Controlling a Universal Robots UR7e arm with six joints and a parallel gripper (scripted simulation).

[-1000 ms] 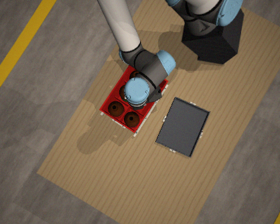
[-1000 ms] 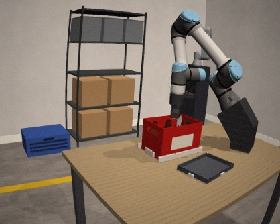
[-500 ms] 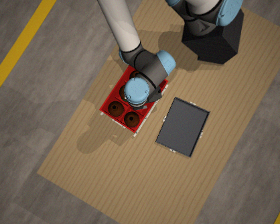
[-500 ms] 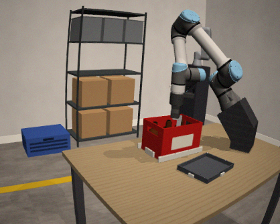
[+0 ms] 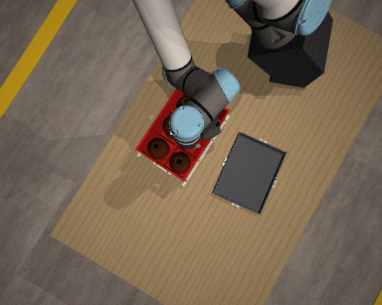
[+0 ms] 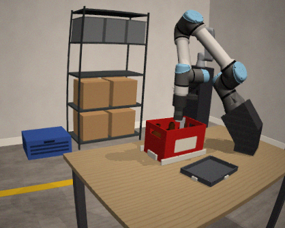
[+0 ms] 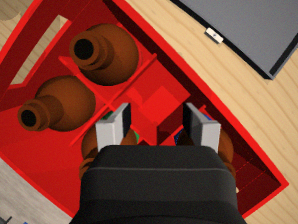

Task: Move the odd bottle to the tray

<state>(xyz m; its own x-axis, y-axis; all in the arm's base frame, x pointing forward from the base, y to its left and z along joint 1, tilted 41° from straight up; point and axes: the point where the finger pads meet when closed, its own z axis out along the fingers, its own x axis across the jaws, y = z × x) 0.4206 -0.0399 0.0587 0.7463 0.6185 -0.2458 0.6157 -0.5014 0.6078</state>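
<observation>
Right now my hand is 40 mm to the left of the red crate and 80 mm above it. Round my hand: dark grey tray (240 mm to the left, 150 mm below).
</observation>
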